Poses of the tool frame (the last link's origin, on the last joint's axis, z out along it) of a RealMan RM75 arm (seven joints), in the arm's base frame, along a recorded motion.
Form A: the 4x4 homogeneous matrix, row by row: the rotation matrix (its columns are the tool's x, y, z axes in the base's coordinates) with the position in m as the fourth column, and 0 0 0 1 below. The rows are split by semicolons.
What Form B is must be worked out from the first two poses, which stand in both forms.
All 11 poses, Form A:
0.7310 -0.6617 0.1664 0.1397; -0.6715 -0.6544 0.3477 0.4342; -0.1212 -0.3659 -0.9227 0.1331; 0 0 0 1
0.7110 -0.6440 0.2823 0.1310; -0.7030 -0.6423 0.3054 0.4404; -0.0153 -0.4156 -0.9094 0.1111; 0 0 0 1
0.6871 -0.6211 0.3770 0.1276; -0.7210 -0.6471 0.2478 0.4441; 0.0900 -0.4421 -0.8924 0.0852; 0 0 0 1
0.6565 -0.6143 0.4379 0.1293; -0.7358 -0.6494 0.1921 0.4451; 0.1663 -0.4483 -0.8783 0.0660; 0 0 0 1
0.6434 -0.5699 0.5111 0.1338; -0.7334 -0.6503 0.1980 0.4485; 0.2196 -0.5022 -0.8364 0.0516; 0 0 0 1
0.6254 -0.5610 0.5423 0.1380; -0.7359 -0.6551 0.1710 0.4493; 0.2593 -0.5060 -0.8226 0.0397; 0 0 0 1
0.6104 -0.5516 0.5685 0.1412; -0.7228 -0.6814 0.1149 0.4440; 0.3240 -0.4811 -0.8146 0.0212; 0 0 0 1
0.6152 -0.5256 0.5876 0.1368; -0.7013 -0.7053 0.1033 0.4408; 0.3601 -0.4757 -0.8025 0.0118; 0 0 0 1
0.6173 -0.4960 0.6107 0.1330; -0.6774 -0.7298 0.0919 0.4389; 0.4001 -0.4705 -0.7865 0.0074; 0 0 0 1
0.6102 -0.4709 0.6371 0.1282; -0.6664 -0.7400 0.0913 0.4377; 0.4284 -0.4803 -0.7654 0.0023; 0 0 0 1
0.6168 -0.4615 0.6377 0.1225; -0.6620 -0.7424 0.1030 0.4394; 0.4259 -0.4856 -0.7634 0.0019; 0 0 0 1
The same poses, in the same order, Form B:
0.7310 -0.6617 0.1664 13.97; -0.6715 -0.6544 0.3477 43.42; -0.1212 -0.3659 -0.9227 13.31; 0 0 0 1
0.7110 -0.6440 0.2823 13.10; -0.7030 -0.6423 0.3054 44.04; -0.0153 -0.4156 -0.9094 11.11; 0 0 0 1
0.6871 -0.6211 0.3770 12.76; -0.7210 -0.6471 0.2478 44.41; 0.0900 -0.4421 -0.8924 8.52; 0 0 0 1
0.6565 -0.6143 0.4379 12.93; -0.7358 -0.6494 0.1921 44.51; 0.1663 -0.4483 -0.8783 6.60; 0 0 0 1
0.6434 -0.5699 0.5111 13.38; -0.7334 -0.6503 0.1980 44.85; 0.2196 -0.5022 -0.8364 5.16; 0 0 0 1
0.6254 -0.5610 0.5423 13.80; -0.7359 -0.6551 0.1710 44.93; 0.2593 -0.5060 -0.8226 3.97; 0 0 0 1
0.6104 -0.5516 0.5685 14.12; -0.7228 -0.6814 0.1149 44.40; 0.3240 -0.4811 -0.8146 2.12; 0 0 0 1
0.6152 -0.5256 0.5876 13.68; -0.7013 -0.7053 0.1033 44.08; 0.3601 -0.4757 -0.8025 1.18; 0 0 0 1
0.6173 -0.4960 0.6107 13.30; -0.6774 -0.7298 0.0919 43.89; 0.4001 -0.4705 -0.7865 0.74; 0 0 0 1
0.6102 -0.4709 0.6371 12.82; -0.6664 -0.7400 0.0913 43.77; 0.4284 -0.4803 -0.7654 0.23; 0 0 0 1
0.6168 -0.4615 0.6377 12.25; -0.6620 -0.7424 0.1030 43.94; 0.4259 -0.4856 -0.7634 0.19; 0 0 0 1

